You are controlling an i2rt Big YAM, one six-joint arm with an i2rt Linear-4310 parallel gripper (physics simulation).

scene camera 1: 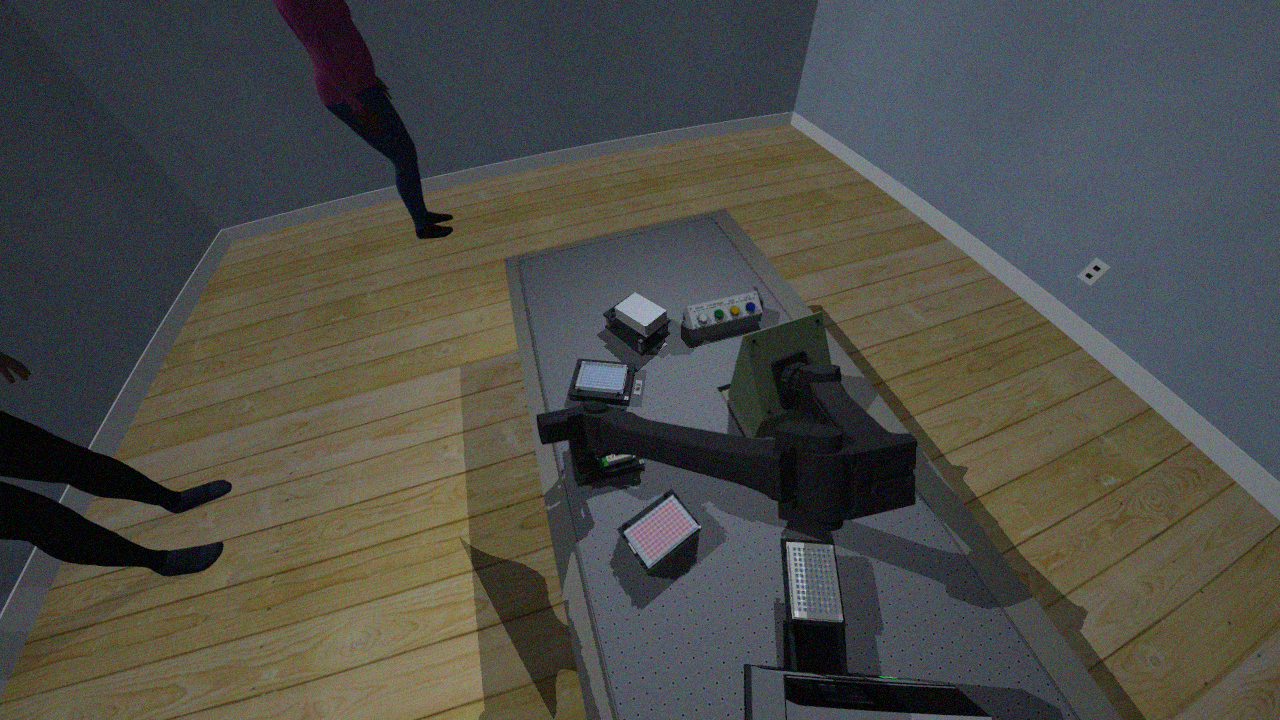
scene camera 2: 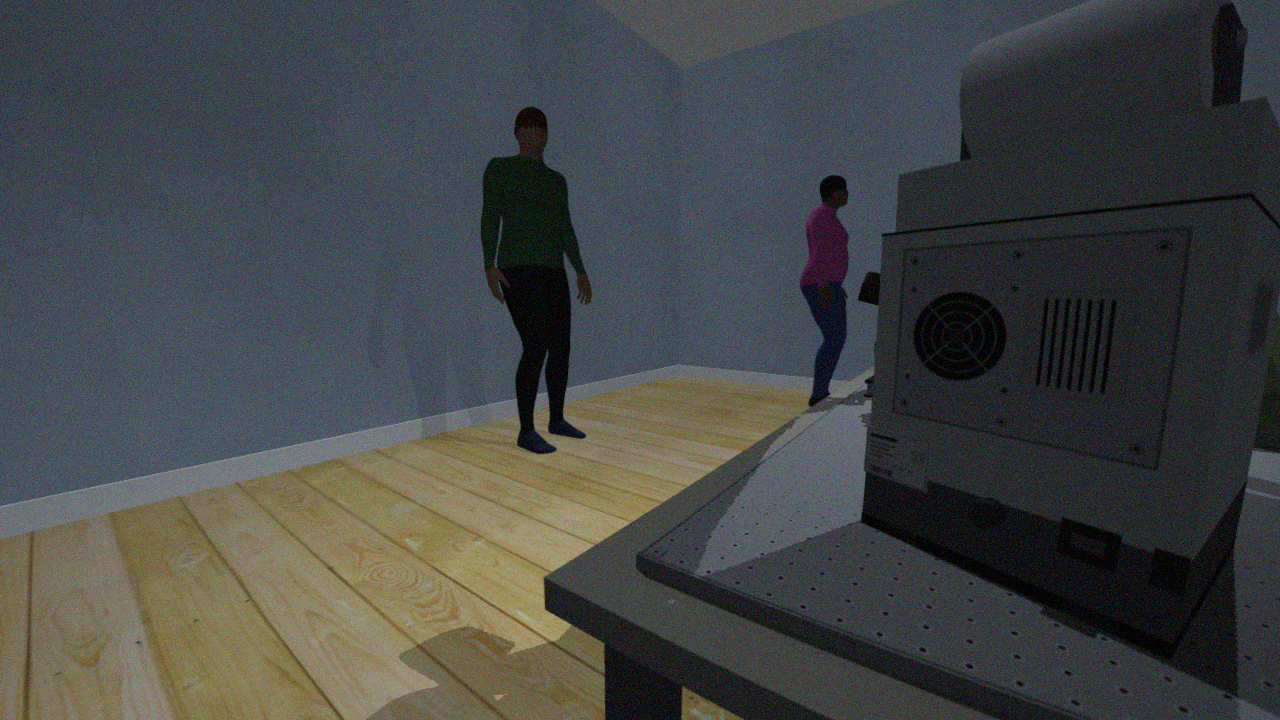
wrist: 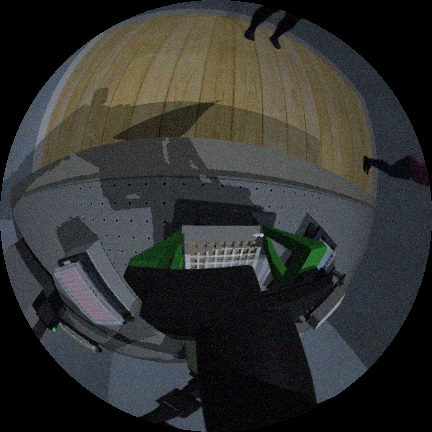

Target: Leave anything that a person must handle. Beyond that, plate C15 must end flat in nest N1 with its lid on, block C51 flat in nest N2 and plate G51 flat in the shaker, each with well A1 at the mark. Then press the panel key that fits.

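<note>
My gripper (scene camera 1: 612, 462) (wrist: 222, 231) is down at the left side of the bench, its green fingers on either side of a white plate with yellowish wells (wrist: 220, 252) (scene camera 1: 619, 459). The fingers touch the plate's two long sides. The plate sits on a dark nest (scene camera 1: 593, 476) (wrist: 209, 211). A pink-welled plate (scene camera 1: 660, 530) (wrist: 86, 292) rests tilted on a dark stand. A bluish-white plate (scene camera 1: 600, 377) (wrist: 327, 252) lies in another nest. A white block (scene camera 1: 640, 310) sits on a far holder. The key panel (scene camera 1: 722, 312) has green, yellow and blue keys.
A grey-welled plate (scene camera 1: 813, 580) lies on a dark box near the front. A green housing (scene camera 1: 772, 372) stands by the arm's base. A large instrument (scene camera 2: 997, 372) blocks the second scene view. Two people (scene camera 2: 532, 270) (scene camera 2: 825, 267) stand on the wooden floor.
</note>
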